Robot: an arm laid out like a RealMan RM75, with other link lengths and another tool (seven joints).
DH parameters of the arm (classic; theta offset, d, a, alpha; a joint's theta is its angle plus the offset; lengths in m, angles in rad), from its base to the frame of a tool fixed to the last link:
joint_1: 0 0.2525 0 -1.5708
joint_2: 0 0 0 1.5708
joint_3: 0 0.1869 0 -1.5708
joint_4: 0 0 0 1.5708
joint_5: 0 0.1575 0 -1.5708
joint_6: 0 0 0 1.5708
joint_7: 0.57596 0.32 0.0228 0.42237
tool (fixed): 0 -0.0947 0 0
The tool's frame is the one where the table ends.
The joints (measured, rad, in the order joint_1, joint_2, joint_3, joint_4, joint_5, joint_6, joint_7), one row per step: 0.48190 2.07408 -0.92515 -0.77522 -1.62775 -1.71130 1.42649; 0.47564 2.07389 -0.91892 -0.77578 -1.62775 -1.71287 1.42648; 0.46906 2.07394 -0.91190 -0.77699 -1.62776 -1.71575 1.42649; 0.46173 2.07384 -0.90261 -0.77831 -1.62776 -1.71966 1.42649; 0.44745 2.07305 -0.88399 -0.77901 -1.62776 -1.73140 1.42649; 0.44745 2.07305 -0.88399 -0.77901 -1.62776 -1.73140 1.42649; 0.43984 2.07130 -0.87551 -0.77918 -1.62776 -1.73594 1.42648; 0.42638 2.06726 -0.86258 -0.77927 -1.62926 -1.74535 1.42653; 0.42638 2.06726 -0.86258 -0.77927 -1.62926 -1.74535 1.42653; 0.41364 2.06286 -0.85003 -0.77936 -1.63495 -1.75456 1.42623; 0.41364 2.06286 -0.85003 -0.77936 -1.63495 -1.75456 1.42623
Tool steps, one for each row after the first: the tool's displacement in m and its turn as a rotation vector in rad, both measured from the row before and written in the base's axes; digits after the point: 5 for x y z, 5 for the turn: 0.00132 0.00042 0.00107 0.00425 0.00267 -0.00781; 0.00124 0.00023 0.00126 0.00431 0.00337 -0.00718; 0.00140 0.00036 0.00168 0.00560 0.00440 -0.00823; 0.00270 -0.00021 0.00355 0.00795 0.01022 -0.01468; 0.00000 0.00000 0.00000 0.00000 0.00000 0.00000; 0.00186 0.00013 0.00178 0.00472 0.00312 -0.00841; 0.00360 -0.00052 0.00280 0.00536 0.00311 -0.01312; 0.00000 0.00000 0.00000 0.00000 0.00000 0.00000; 0.00411 -0.00088 0.00214 0.00329 -0.00108 -0.01235; 0.00000 0.00000 0.00000 0.00000 0.00000 0.00000
